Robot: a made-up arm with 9 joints.
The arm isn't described. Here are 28 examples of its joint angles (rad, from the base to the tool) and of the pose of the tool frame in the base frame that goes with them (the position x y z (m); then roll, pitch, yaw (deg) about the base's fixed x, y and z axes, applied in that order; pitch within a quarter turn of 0, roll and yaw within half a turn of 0).
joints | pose
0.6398 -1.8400 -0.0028 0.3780 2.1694 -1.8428 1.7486 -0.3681 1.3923 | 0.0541 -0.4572 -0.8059 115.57 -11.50 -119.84
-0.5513 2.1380 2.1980 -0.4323 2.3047 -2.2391 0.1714 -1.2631 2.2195 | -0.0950 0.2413 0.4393 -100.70 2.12 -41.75
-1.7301 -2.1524 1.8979 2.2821 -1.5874 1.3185 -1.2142 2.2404 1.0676 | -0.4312 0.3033 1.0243 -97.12 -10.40 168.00
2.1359 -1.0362 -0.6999 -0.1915 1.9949 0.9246 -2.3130 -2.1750 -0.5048 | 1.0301 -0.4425 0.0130 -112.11 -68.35 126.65
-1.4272 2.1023 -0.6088 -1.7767 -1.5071 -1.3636 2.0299 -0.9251 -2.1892 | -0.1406 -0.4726 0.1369 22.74 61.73 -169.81
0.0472 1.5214 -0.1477 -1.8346 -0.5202 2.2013 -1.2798 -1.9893 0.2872 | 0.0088 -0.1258 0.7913 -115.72 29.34 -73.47
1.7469 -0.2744 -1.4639 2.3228 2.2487 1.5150 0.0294 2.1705 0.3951 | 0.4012 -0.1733 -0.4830 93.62 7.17 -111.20
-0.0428 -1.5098 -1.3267 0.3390 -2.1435 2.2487 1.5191 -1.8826 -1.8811 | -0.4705 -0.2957 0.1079 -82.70 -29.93 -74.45
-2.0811 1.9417 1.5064 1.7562 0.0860 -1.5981 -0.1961 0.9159 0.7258 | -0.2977 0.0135 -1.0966 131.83 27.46 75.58
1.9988 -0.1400 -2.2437 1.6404 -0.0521 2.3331 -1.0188 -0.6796 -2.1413 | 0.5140 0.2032 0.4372 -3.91 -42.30 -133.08
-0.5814 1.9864 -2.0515 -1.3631 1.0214 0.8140 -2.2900 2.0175 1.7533 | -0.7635 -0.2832 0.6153 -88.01 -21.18 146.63
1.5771 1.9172 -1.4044 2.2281 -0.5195 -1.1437 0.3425 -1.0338 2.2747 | 0.2718 0.2392 1.0638 -81.34 22.46 142.70
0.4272 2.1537 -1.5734 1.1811 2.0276 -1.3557 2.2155 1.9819 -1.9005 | 0.6680 -0.4523 0.2918 -169.26 69.26 104.55
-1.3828 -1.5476 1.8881 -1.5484 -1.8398 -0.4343 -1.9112 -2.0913 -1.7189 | -0.1162 0.8984 0.3825 -99.44 -52.27 -125.46
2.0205 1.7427 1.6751 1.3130 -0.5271 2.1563 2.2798 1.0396 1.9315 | 0.2872 -0.2147 0.1925 -62.46 -10.54 -64.18
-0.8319 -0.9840 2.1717 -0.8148 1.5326 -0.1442 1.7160 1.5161 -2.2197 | 0.2115 -0.4248 0.7325 97.18 -0.86 66.90
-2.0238 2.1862 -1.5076 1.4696 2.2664 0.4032 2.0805 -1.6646 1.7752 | -0.1222 -0.5163 -0.1311 -23.49 5.81 22.15
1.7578 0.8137 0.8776 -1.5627 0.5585 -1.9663 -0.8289 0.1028 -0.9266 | -0.4483 -0.2188 -0.3953 155.34 19.01 69.06
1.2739 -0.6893 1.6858 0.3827 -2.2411 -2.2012 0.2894 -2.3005 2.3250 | 0.4012 0.0897 -0.1931 29.29 -26.92 66.19
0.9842 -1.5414 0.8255 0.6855 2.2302 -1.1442 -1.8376 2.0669 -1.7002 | 0.2061 -0.4348 -0.4992 137.27 -32.35 -164.28
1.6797 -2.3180 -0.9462 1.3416 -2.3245 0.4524 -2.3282 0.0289 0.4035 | 0.4368 0.1227 -0.0944 75.98 26.77 170.19
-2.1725 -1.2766 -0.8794 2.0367 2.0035 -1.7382 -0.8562 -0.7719 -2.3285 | 0.1332 0.7819 0.4989 -17.34 2.51 163.99
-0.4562 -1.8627 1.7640 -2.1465 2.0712 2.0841 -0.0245 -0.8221 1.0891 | -0.1647 -0.0068 -0.0472 103.99 -4.76 -70.69
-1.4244 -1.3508 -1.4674 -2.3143 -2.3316 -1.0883 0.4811 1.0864 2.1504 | -1.1355 0.2756 0.5458 30.92 -11.46 -162.17
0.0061 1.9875 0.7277 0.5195 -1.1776 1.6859 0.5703 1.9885 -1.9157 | 0.4243 -0.3096 0.3056 168.93 25.82 134.75
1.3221 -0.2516 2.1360 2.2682 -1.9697 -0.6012 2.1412 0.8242 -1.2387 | -0.0159 -0.2195 0.3821 -73.12 14.25 98.93
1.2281 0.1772 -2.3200 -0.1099 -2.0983 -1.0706 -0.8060 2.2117 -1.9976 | -0.4595 -0.2601 0.6153 -165.79 5.30 6.59
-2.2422 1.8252 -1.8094 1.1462 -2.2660 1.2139 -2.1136 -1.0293 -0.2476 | -0.4046 0.0571 0.0324 41.50 -63.52 -116.95
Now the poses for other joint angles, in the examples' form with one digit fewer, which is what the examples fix.
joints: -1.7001 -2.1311 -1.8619 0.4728 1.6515 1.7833 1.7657 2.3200 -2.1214
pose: -0.641 0.412 -0.458 -77.5 -53.5 -68.6
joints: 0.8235 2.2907 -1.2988 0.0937 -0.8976 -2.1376 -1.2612 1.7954 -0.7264
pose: 0.476 0.219 1.129 -78.4 15.9 172.5
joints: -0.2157 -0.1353 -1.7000 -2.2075 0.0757 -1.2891 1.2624 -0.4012 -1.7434
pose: -0.674 -0.467 0.227 -59.4 -37.2 137.4
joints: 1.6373 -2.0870 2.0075 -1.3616 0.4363 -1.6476 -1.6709 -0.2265 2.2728
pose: 0.183 -0.085 0.529 80.6 22.1 -144.7
